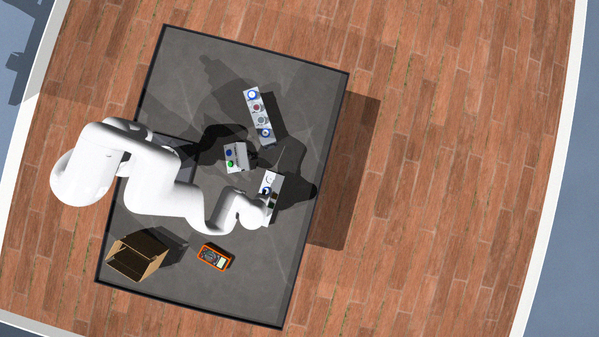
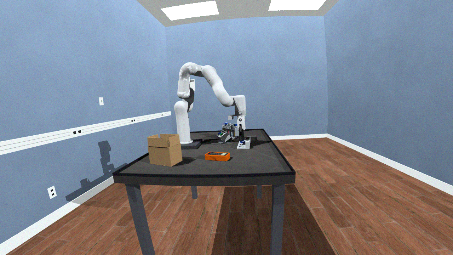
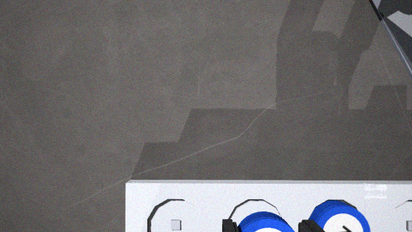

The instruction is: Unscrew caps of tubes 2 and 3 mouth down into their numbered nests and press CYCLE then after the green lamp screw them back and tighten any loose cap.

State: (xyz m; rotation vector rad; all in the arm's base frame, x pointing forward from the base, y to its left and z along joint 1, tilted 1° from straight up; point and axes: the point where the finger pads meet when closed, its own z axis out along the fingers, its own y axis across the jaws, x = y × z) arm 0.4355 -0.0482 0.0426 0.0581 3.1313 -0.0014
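Right now the green ready key is 16 cm behind my hand and 12 cm to the left of it. Also, from my hand: blue cycle key (18 cm behind, 16 cm to the left); raised table edge (22 cm ahead, 7 cm to the left, 6 cm below); key housing (16 cm behind, 14 cm to the left, 1 cm below).
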